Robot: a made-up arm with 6 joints. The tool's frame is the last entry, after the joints.
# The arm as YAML. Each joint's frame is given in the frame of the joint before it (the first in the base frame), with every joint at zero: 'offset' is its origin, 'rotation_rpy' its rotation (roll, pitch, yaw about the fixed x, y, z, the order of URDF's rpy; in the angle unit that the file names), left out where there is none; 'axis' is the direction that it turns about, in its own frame. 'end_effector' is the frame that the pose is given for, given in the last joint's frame.
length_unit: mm
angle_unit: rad
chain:
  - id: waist
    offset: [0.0, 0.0, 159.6]
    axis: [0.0, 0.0, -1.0]
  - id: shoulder
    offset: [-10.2, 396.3, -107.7]
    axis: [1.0, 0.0, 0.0]
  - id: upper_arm
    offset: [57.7, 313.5, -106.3]
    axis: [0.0, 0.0, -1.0]
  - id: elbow
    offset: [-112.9, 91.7, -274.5]
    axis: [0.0, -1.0, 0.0]
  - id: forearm
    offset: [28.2, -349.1, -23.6]
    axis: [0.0, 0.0, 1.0]
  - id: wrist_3
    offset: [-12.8, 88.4, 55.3]
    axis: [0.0, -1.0, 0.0]
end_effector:
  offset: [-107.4, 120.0, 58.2]
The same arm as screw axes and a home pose.
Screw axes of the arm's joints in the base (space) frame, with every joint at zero. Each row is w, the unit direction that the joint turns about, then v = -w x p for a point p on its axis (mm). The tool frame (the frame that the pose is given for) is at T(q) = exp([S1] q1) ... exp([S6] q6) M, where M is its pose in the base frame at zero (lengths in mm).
S1: w 0 0 -1 v 0 0 0
S2: w 1 0 0 v 0 51.9 -396.3
S3: w 0 0 -1 v -709.8 47.5 0
S4: w 0 -1 0 v -328.9 0 65.4
S5: w 0 0 1 v 452.4 37.2 0
S6: w 0 -1 0 v -297.2 0 50
M: xyz -157.4 660.8 -239 (mm) quaternion w x y z 1 0 0 0

